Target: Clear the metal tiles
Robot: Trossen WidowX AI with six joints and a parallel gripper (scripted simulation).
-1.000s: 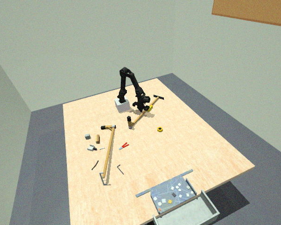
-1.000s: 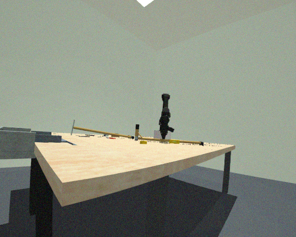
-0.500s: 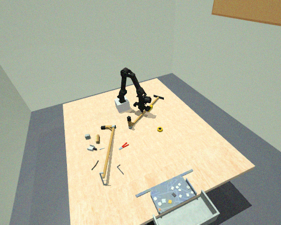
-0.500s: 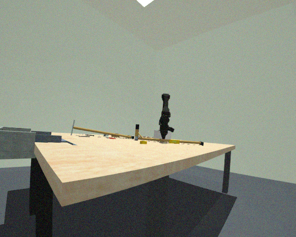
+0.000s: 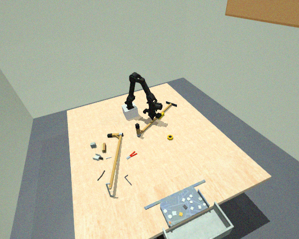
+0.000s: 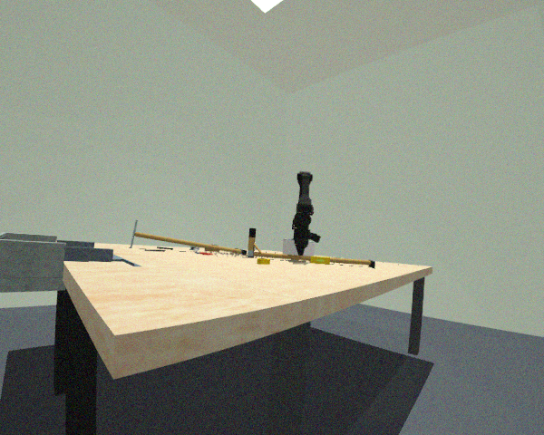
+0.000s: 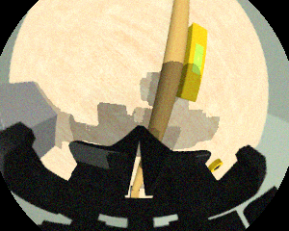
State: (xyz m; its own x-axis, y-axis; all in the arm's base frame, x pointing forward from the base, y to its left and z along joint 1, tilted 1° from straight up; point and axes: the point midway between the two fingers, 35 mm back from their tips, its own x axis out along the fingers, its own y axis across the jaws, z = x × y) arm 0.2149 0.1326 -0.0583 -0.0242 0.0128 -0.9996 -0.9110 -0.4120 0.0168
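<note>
My gripper tip is 10 mm short of the long scraper, 40 mm to the right of it and 50 mm below it. Also, from my gripper tip: yellow spirit level 10 mm ahead, 100 mm to the left, 10 mm above; yellow tape roll 300 mm ahead, 10 mm to the right; wooden block 60 mm ahead, 550 mm to the right, 10 mm above.
</note>
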